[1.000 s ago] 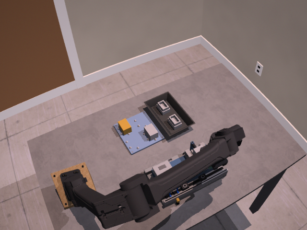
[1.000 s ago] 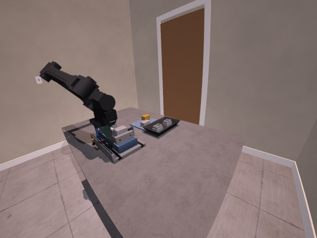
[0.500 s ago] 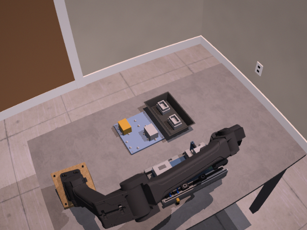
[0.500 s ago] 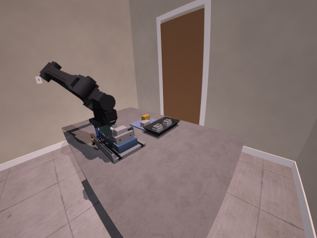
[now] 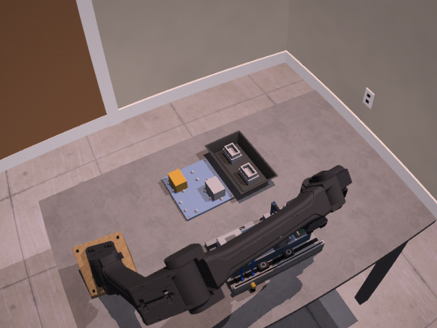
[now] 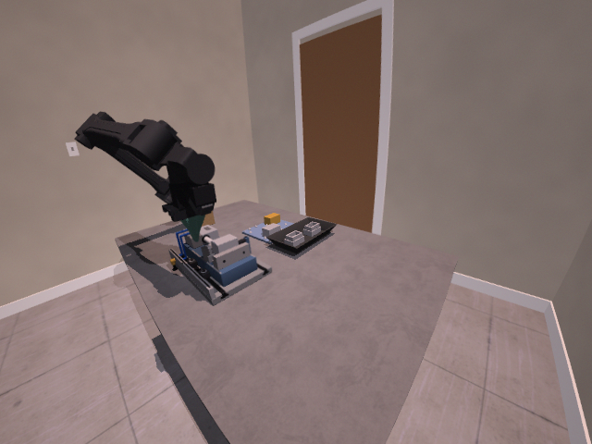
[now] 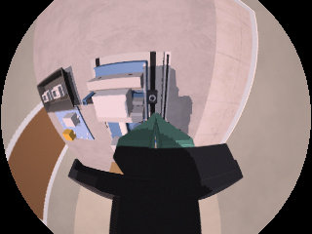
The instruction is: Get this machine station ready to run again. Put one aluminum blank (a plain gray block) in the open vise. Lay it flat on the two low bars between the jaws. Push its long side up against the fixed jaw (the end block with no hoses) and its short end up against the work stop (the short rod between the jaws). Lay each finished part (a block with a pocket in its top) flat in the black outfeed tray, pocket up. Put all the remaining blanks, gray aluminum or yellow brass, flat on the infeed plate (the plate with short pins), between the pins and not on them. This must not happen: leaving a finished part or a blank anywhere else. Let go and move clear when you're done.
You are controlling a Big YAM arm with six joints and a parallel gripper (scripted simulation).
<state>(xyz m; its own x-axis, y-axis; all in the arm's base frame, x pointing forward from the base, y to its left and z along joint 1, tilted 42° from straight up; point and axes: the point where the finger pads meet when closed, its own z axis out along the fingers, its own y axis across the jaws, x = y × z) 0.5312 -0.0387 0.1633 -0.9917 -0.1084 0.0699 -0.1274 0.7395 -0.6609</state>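
Right now the gray rail is 11 cm below my hand, 7 cm behind it and 3 cm to the right of it. Round my hand: yellow brass blank (38 cm to the left, 24 cm behind, 12 cm below); blue vise (11 cm below, 8 cm behind, 7 cm to the left).
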